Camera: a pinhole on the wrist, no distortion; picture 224 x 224 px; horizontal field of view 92.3 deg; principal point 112.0 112.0 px. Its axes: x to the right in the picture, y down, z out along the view. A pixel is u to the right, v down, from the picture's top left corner.
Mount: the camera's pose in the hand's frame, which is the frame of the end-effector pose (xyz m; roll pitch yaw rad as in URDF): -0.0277 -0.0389 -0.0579 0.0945 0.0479 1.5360
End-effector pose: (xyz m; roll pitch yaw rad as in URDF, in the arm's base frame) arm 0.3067 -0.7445 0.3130 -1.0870 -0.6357 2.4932
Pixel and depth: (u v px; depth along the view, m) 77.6 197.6 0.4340
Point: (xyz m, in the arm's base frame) 0.4925 -1.2594 0.3720
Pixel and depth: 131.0 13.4 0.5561
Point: -0.2209 -0.8733 0.7514
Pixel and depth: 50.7 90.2 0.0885
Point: 0.3592 -0.7683 0.3840
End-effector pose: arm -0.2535 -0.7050 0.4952 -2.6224 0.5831 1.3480
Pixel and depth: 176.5 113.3 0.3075
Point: -0.2688 -0.8595 0.2534
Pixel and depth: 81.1 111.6 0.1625
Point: -0.3799 -0.7176 0.4581
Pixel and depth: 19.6 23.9 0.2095
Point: -0.4786 -0.5293 0.3947
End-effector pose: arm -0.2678 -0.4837 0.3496 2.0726 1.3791 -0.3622
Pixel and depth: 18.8 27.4 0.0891
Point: -0.3530 -0.4185 0.2809
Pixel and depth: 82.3 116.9 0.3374
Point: -0.5573 -0.5800 0.3178
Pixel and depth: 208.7 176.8 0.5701
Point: -0.3851 -1.1868 0.6790
